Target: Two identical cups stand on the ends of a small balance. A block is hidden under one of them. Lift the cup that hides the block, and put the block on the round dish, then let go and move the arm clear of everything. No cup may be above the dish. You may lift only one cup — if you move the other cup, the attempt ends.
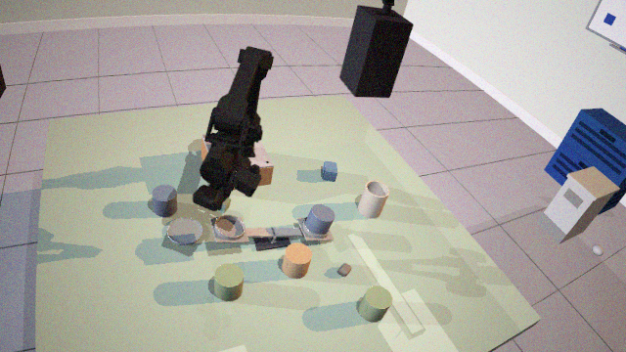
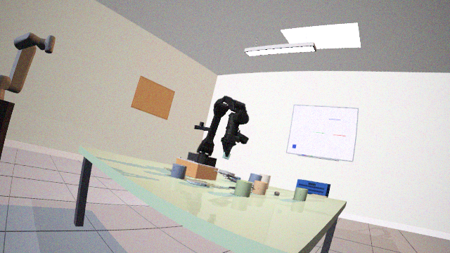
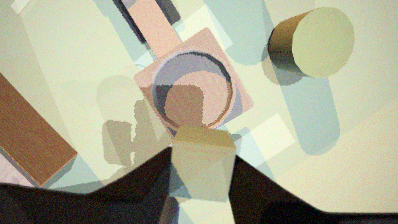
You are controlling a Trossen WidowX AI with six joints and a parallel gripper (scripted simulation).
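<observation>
My gripper tip is 150 mm above the round dish, 90 mm to the left of it and 60 mm past it. The rest, counted from my gripper tip: blue-grey cup 300 mm to the left, 100 mm below; small brown piece 320 mm to the left, 150 mm below, 150 mm ahead; orange cylinder 170 mm to the left, 120 mm below, 110 mm ahead.
</observation>
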